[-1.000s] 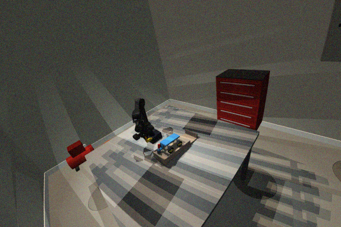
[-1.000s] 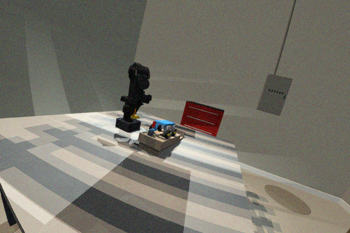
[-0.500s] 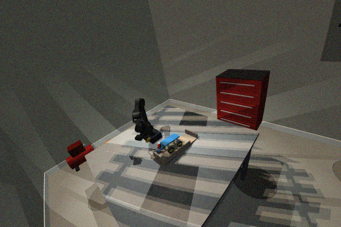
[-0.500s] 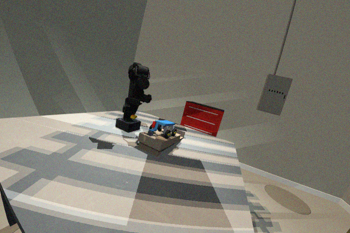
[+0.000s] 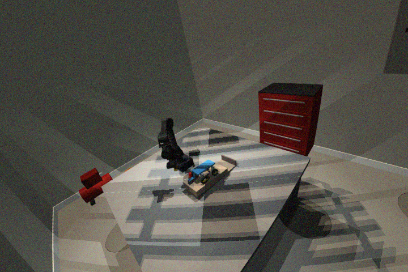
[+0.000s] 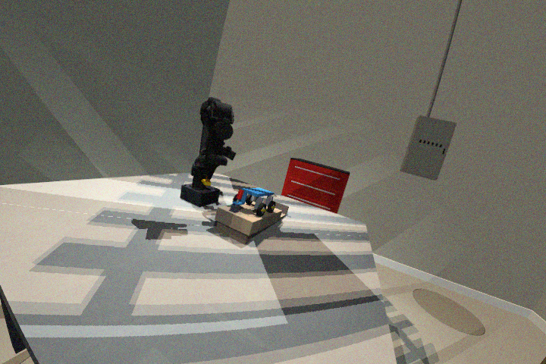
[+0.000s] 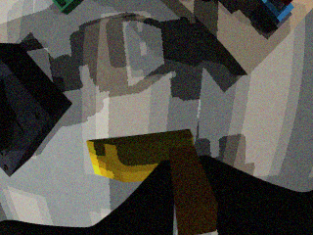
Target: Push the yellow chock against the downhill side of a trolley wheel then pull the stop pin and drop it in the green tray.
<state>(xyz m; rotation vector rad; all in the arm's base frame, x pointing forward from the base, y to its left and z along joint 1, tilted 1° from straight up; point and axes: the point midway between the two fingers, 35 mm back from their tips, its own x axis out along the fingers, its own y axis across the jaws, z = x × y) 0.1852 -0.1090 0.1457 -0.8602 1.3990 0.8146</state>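
My gripper tip is now 20 mm past the yellow chock, 10 mm to the right of it and 10 mm above it. From my gripper tip the other things lie so: blue trolley (130 mm ahead, 150 mm to the left, 60 mm below); red-headed stop pin (130 mm ahead, 40 mm to the left, 40 mm below); ramp (130 mm ahead, 160 mm to the left, 130 mm below).
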